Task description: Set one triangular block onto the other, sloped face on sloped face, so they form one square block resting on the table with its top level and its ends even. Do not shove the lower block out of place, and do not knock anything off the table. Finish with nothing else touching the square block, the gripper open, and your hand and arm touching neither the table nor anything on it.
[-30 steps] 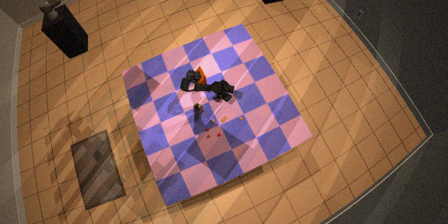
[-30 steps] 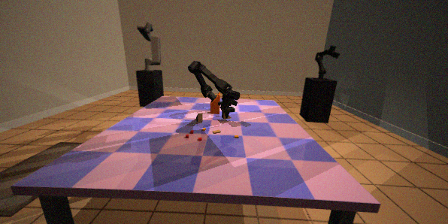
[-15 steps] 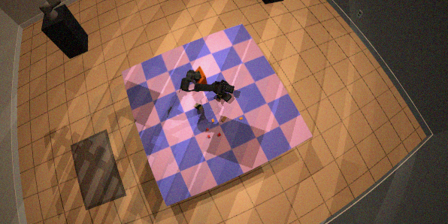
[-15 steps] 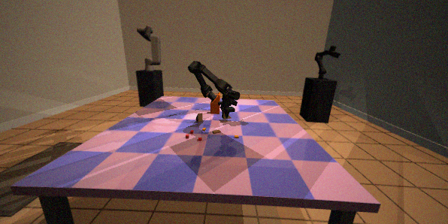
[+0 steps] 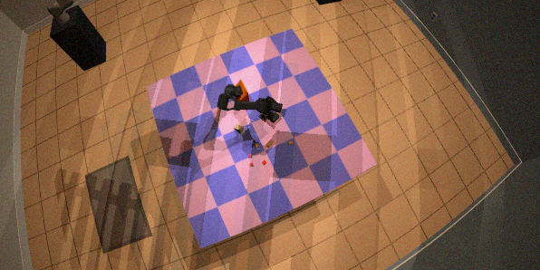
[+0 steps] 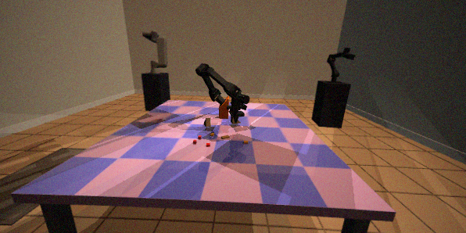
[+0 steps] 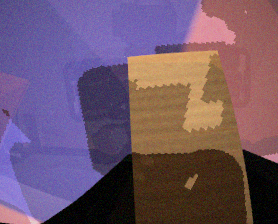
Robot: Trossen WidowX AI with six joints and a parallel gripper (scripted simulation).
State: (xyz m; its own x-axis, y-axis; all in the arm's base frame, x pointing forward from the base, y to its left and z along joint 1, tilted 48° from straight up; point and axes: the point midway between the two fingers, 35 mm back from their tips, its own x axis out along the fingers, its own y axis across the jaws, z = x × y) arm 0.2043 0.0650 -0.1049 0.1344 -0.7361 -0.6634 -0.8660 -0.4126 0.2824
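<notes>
My gripper tip is 1 cm to the left of the tan block and 1 cm below it. Also, from my gripper tip: tan piece (18 cm ahead, 4 cm to the right, 3 cm below).
</notes>
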